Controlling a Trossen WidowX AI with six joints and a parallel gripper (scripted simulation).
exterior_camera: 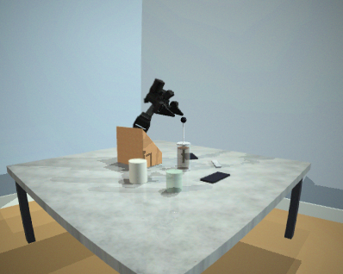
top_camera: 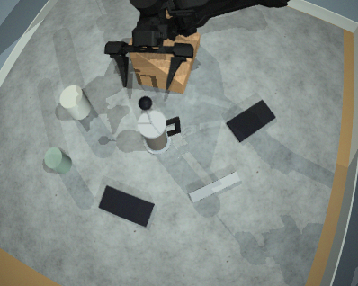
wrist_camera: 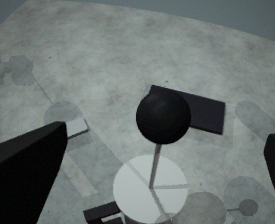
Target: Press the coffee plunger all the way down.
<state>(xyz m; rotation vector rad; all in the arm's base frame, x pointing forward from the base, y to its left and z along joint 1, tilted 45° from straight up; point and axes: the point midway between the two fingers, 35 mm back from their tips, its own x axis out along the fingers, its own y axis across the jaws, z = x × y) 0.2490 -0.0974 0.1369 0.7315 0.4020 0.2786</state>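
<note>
My gripper tip is 20 mm short of the coffee press, 20 mm to the right of it and 150 mm above it. Round my gripper tip: green cylinder 160 mm ahead, 280 mm to the right, 240 mm below; then cream cylinder 30 mm behind, 280 mm to the right, 230 mm below.
</note>
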